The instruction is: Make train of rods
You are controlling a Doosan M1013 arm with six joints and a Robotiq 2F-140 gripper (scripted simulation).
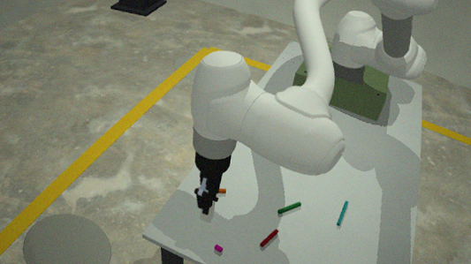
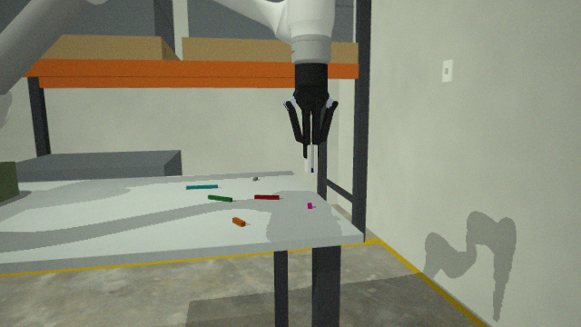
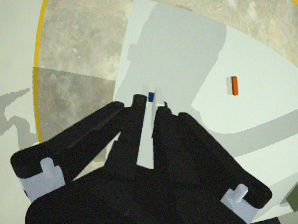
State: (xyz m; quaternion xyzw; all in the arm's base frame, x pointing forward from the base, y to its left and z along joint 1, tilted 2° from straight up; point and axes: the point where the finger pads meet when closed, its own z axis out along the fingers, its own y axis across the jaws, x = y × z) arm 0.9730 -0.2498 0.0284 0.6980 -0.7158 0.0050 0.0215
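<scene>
Now: the magenta rod 13 cm below my hand, 5 cm to the left of it and 1 cm ahead of it. From my hand the other things lie so: orange rod: 18 cm behind, 13 cm below, 3 cm to the right; then red rod: 16 cm to the left, 13 cm below, 7 cm behind; then blue rod: 3 cm below.
</scene>
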